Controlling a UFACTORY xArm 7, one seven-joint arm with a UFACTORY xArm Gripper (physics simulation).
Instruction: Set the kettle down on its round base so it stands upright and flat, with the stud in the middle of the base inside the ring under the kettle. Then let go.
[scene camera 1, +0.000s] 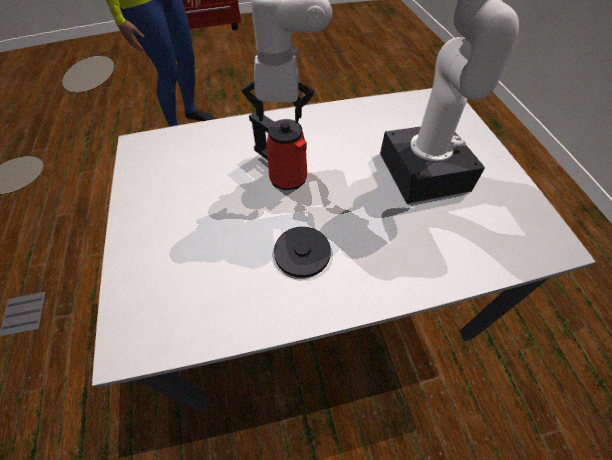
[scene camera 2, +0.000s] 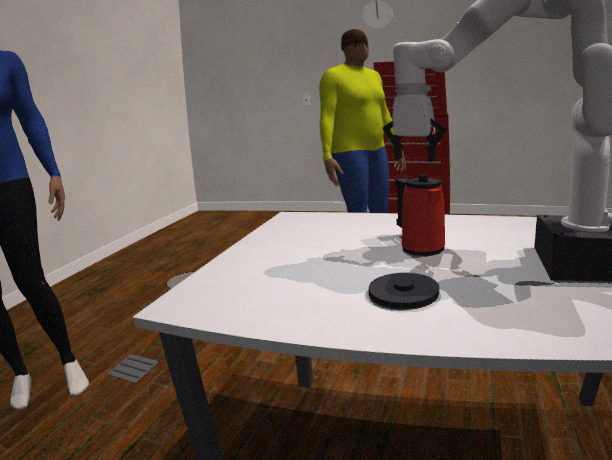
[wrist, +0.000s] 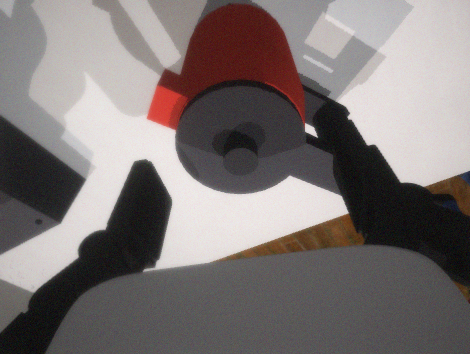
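The red kettle (scene camera 1: 287, 162) (scene camera 2: 423, 220) (wrist: 240, 50) stands upright on the white table, behind and apart from its base. Its black handle (scene camera 1: 259, 136) (scene camera 2: 399, 204) points to the back left in scene camera 1, and its small spout (scene camera 1: 300, 144) (wrist: 167, 102) faces roughly the opposite way. The ring under the kettle is hidden. The round black base (scene camera 1: 290, 261) (scene camera 2: 382, 296) lies flat, with its stud (scene camera 1: 302, 248) (scene camera 2: 404, 283) facing up. My gripper (scene camera 1: 279, 119) (scene camera 2: 415, 158) (wrist: 243, 164) is open and empty, pointing down above the kettle's lid; in the wrist view its right finger overlaps the handle.
The black block (scene camera 1: 445, 182) (scene camera 2: 575, 255) under the arm stands on the table (scene camera 1: 200, 310) (scene camera 2: 280, 325), right of the kettle and base. A person in a yellow top (scene camera 2: 354, 110) and a red cabinet (scene camera 2: 442, 175) are beyond the table's back edge.
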